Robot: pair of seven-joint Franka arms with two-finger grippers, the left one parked.
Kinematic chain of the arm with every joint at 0, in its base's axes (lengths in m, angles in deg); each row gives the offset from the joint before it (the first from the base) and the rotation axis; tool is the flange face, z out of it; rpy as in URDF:
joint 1: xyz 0 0 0.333 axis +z
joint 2: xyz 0 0 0 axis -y
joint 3: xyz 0 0 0.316 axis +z
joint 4: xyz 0.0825 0 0 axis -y
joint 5: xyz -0.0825 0 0.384 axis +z
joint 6: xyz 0 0 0 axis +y
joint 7: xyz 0.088 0 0 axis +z
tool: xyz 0 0 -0.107 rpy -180 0 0
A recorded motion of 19 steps. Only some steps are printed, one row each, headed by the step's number.
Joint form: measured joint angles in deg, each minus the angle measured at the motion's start. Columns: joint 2, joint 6, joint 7, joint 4, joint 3, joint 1, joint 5.
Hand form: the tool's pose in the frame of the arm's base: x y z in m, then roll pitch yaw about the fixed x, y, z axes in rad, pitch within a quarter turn. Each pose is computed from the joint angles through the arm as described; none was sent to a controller.
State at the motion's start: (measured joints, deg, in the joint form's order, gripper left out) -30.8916 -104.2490 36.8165 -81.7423 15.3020 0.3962 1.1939
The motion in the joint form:
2: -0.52 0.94 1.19 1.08 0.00 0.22 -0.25
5: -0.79 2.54 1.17 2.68 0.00 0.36 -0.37
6: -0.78 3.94 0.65 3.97 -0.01 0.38 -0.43
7: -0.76 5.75 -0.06 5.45 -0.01 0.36 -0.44
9: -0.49 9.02 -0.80 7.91 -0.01 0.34 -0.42
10: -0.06 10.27 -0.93 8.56 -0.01 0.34 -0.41
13: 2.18 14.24 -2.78 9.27 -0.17 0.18 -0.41
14: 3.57 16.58 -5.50 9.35 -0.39 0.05 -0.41
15: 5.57 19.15 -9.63 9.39 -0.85 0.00 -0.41
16: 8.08 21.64 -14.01 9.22 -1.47 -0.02 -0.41
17: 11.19 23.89 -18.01 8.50 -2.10 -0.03 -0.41
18: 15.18 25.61 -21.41 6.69 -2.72 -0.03 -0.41
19: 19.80 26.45 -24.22 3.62 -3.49 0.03 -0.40
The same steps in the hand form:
2: 0.6734 0.1591 0.3834 -2.9361 0.0130 0.9094
5: 0.6752 0.1596 0.3910 -2.9339 0.0170 0.9127
6: 0.6763 0.1587 0.3996 -2.9339 0.0208 0.9049
7: 0.6769 0.1573 0.4094 -2.9310 0.0277 0.8938
9: 0.6765 0.1549 0.4283 -2.9262 0.0381 0.8836
10: 0.6747 0.1541 0.4371 -2.9257 0.0419 0.8830
13: 0.6642 0.1491 0.4641 -2.9248 0.0698 0.8547
14: 0.6570 0.1447 0.4779 -2.9259 0.0973 0.8081
15: 0.6474 0.1390 0.4976 -2.9382 0.1272 0.7342
16: 0.6355 0.1323 0.5211 -2.9595 0.1521 0.6519
17: 0.6202 0.1259 0.5466 -2.9856 0.1693 0.5743
18: 0.6003 0.1202 0.5727 -3.0152 0.1777 0.5056
19: 0.5775 0.1142 0.5949 -3.0457 0.1784 0.4437

